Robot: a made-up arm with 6 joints.
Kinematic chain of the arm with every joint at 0, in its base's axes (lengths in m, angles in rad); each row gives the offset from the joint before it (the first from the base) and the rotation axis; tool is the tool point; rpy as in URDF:
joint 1: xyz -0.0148 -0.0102 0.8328 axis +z
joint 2: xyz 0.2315 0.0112 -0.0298 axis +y
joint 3: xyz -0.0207 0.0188 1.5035 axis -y
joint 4: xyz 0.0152 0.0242 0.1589 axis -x
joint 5: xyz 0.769 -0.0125 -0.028 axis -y
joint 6: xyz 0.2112 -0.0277 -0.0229 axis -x
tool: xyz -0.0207 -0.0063 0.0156 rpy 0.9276 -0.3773 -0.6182
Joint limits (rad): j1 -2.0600..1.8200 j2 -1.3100..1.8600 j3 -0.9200..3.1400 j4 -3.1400..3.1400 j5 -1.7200..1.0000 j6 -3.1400..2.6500
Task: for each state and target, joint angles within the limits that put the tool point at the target. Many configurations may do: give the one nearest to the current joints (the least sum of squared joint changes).
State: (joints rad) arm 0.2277 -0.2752 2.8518 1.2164 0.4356 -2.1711
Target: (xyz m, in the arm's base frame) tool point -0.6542 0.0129 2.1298
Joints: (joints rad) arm 0.1350 0.0750 3.1400 1.0662 0.8447 -2.1182
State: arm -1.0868 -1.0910 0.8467 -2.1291 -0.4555 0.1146
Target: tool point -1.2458 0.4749 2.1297
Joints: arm -0.2332 -1.3100 0.1718 -1.9833 -0.5034 0.1019
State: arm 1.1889 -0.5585 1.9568 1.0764 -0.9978 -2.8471
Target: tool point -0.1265 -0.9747 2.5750
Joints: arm 1.2883 -0.2779 2.3244 1.1454 -1.1827 -2.8410
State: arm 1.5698 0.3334 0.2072 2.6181 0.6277 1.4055
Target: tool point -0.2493 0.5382 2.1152
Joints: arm 1.7649 -0.3764 -0.5472 2.6651 0.8255 1.3931
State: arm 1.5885 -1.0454 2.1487 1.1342 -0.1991 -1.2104
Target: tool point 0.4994 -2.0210 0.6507
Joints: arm 1.8186 -1.3100 2.1799 1.2444 0.0409 -1.2078
